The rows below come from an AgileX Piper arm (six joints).
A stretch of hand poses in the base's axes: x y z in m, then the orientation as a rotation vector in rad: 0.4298 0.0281 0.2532 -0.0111 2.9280 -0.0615; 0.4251 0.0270 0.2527 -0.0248 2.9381 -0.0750; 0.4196 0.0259 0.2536 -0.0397 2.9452 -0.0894; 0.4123 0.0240 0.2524 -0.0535 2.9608 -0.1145; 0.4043 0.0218 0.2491 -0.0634 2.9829 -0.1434; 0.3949 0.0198 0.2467 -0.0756 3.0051 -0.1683; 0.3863 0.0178 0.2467 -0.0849 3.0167 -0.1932; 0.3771 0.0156 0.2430 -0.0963 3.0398 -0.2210; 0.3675 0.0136 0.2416 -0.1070 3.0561 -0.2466; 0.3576 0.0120 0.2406 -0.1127 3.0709 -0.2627; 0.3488 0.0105 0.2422 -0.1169 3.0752 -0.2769; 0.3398 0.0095 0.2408 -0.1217 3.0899 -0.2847; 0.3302 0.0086 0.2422 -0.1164 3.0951 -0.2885; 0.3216 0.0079 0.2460 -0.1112 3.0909 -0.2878
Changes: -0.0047 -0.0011 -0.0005 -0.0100 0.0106 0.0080; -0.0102 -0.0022 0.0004 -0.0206 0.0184 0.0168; -0.0175 -0.0041 -0.0008 -0.0381 0.0351 0.0238; -0.0255 -0.0063 -0.0041 -0.0575 0.0586 0.0276; -0.0349 -0.0083 -0.0065 -0.0742 0.0824 0.0332; -0.0435 -0.0103 -0.0065 -0.0908 0.0956 0.0371; -0.0527 -0.0125 -0.0102 -0.1088 0.1209 0.0418; -0.0623 -0.0145 -0.0116 -0.1255 0.1394 0.0463; -0.0722 -0.0161 -0.0126 -0.1355 0.1556 0.0483; -0.0810 -0.0176 -0.0110 -0.1447 0.1613 0.0498; -0.0900 -0.0186 -0.0124 -0.1492 0.1768 0.0518; -0.0996 -0.0195 -0.0110 -0.1510 0.1820 0.0479; -0.1082 -0.0202 -0.0072 -0.1505 0.1775 0.0448
